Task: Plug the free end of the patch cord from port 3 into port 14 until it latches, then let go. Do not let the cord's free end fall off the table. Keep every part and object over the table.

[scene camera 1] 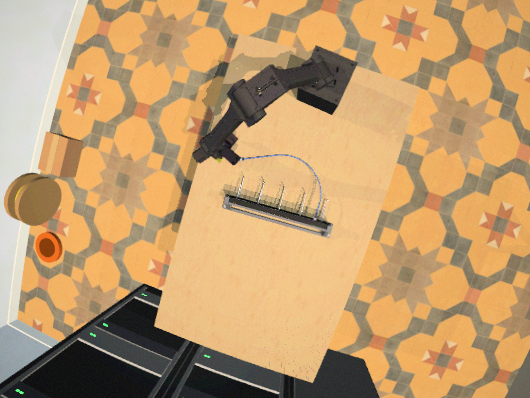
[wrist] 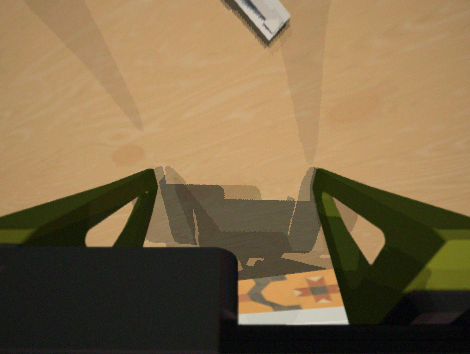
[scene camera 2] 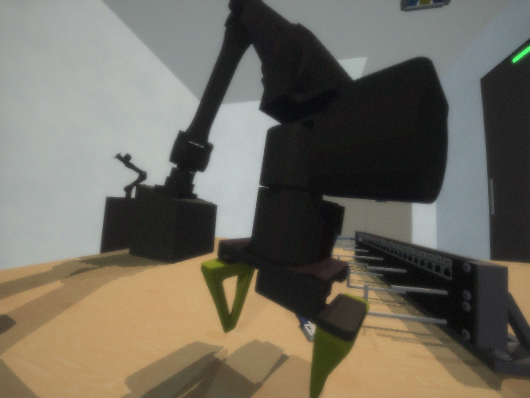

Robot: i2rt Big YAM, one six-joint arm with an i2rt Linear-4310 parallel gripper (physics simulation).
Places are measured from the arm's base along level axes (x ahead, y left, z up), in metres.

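Pixels of known places: gripper, fingertip midpoint: (wrist: 235, 177) (scene camera 2: 265, 358); arm's base, link origin: (scene camera 1: 323, 74) (scene camera 2: 176, 194).
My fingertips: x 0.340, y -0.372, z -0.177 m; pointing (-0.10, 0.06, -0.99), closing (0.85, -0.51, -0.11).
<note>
Ahead of a thing's pixels: the offset from my fingertips to its top centre. "spot": to the spot under its first point. Level surfaces: height alone.
The blue patch cord @[spot: 0.348 m left, 0.004 m ahead, 0.003 m down] (scene camera 1: 300, 161) curves over the table from near the right end of the black patch panel @[0.296 m left, 0.231 m ahead, 0.089 m up] (scene camera 1: 280, 210) (scene camera 2: 457, 296). Its free end, a clear plug @[0.069 m left, 0.048 m ahead, 0.001 m down] (scene camera 2: 307, 329) (wrist: 265, 19), lies on the table, partly hidden behind the gripper in scene camera 2 and cut off by the top edge of the wrist view. My gripper (scene camera 2: 271, 362) (wrist: 235, 177) is open and empty, fingers pointing down above the table. In the wrist view the plug is beyond the fingertips, not between them. Port numbers are too small to read.
Thin wire cable guides (scene camera 1: 260, 190) (scene camera 2: 420, 290) stick out from the panel on the side facing the arm. The table @[0.012 m down] (scene camera 1: 240, 280) has its left edge close to the gripper. The arm's base box (scene camera 1: 327, 82) (scene camera 2: 172, 225) stands at the table's far end.
</note>
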